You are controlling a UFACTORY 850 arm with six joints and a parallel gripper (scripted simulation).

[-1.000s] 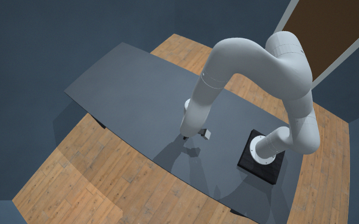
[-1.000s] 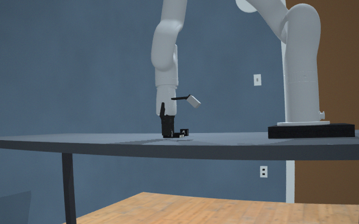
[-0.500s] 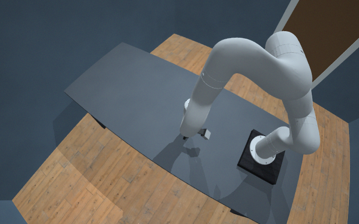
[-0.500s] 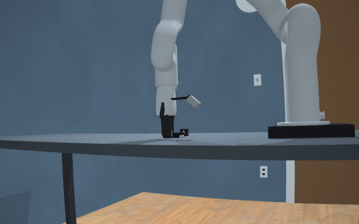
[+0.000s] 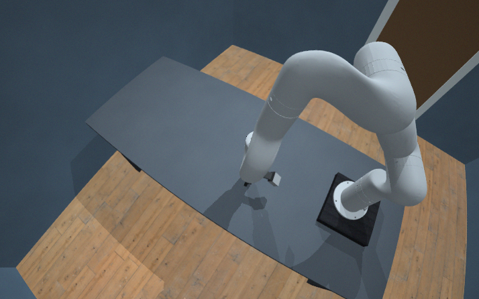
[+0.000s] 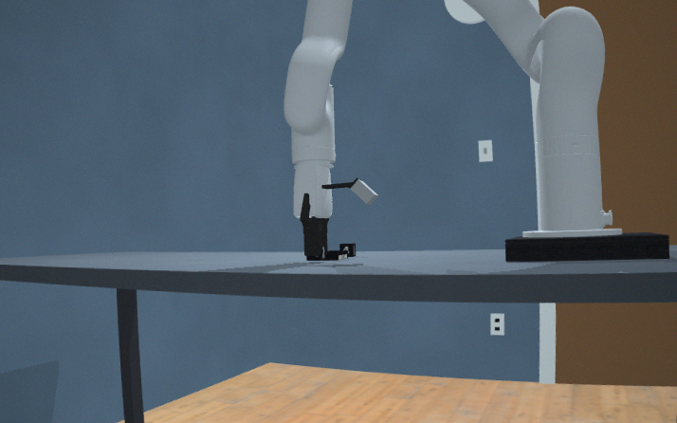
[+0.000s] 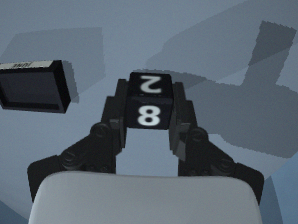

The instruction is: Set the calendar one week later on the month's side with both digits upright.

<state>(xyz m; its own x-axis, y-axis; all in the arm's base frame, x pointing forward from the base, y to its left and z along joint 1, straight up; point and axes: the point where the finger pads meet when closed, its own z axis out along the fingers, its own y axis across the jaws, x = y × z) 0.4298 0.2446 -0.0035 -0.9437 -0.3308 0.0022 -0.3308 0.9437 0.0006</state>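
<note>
Now: the calendar cube 10 mm below my hand. The rest, counted from my hand: black tray 100 mm to the right, 30 mm ahead, 20 mm below.
</note>
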